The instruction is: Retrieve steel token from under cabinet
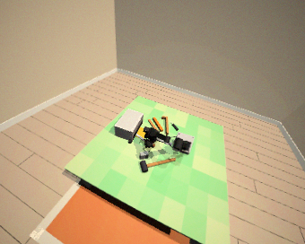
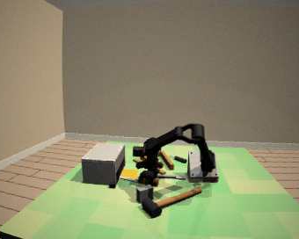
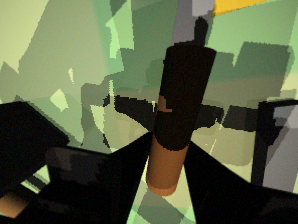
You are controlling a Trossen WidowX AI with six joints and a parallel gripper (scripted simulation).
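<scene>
Now: the flat grey tool 110 mm behind my gripper tip and 100 mm to the right of it. Round my gripper tip: small grey block 160 mm to the left, 30 mm above, 10 mm ahead; steel token 310 mm ahead, 120 mm to the right.
</scene>
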